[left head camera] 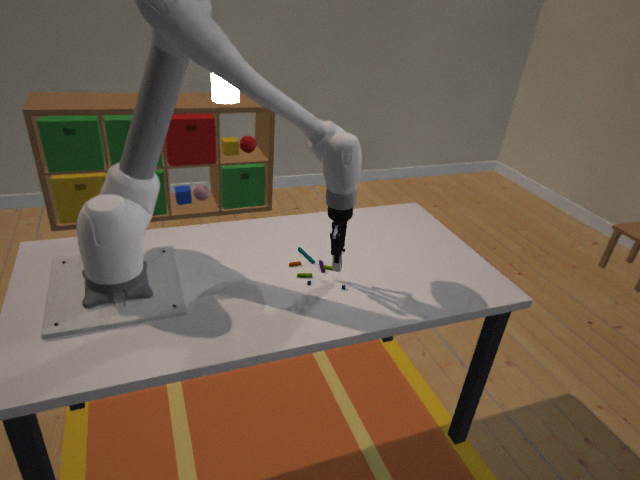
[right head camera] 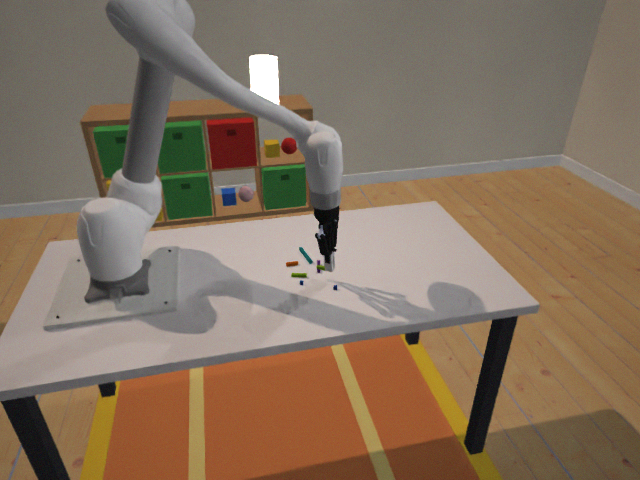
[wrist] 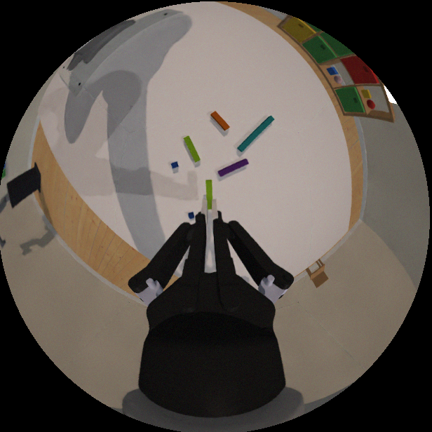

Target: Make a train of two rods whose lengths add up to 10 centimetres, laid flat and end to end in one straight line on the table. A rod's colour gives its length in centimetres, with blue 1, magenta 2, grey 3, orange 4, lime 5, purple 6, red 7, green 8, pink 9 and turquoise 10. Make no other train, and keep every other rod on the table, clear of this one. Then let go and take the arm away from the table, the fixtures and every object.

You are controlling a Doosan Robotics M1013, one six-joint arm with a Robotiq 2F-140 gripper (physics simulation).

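Places are measured from the arm's base along level axes (x left, y back, z up), in metres.
Pixels of known places: gripper, fingertip midpoint: [left head camera: 336, 269] [right head camera: 329, 269]; arm's base at its link origin: [left head camera: 117, 284] [right head camera: 120, 281].
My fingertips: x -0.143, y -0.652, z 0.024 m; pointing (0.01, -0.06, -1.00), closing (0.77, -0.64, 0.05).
For each thing: its top centre in the pictures, then the offset to it from my fingertips.
- second lime rod at its top centre: [left head camera: 304, 274] [right head camera: 299, 273] dx +0.044, dy +0.093, dz -0.030 m
- purple rod at its top centre: [right head camera: 318, 265] [left head camera: 322, 265] dx +0.076, dy +0.017, dz -0.030 m
- orange rod at its top centre: [left head camera: 295, 262] [right head camera: 292, 262] dx +0.116, dy +0.100, dz -0.030 m
- turquoise rod at its top centre: [left head camera: 306, 254] [right head camera: 305, 254] dx +0.157, dy +0.043, dz -0.030 m
My gripper [left head camera: 337, 267] [right head camera: 329, 267] [wrist: 209, 206] is shut on one end of a lime rod [left head camera: 327, 267] [right head camera: 321, 267] [wrist: 209, 189], which looks raised above the table. A second lime rod [left head camera: 304, 275] [right head camera: 299, 274] [wrist: 192, 149] lies flat on the table, apart from it and at an angle. A purple rod [left head camera: 322, 266] [right head camera: 318, 263] [wrist: 233, 167] lies beyond the held rod in the wrist view. An orange rod [left head camera: 294, 264] [right head camera: 292, 263] [wrist: 220, 120] and a turquoise rod [left head camera: 306, 255] [right head camera: 305, 255] [wrist: 256, 134] lie farther off. The held rod's gripped end is partly hidden by the fingertips.
One blue rod [left head camera: 309, 282] [right head camera: 301, 282] [wrist: 174, 165] lies near the flat lime rod. Another blue rod [left head camera: 343, 287] [right head camera: 334, 287] [wrist: 191, 215] lies close beside the fingers in the wrist view. The arm's base plate [left head camera: 62, 320] [right head camera: 62, 317] is at the table's left.
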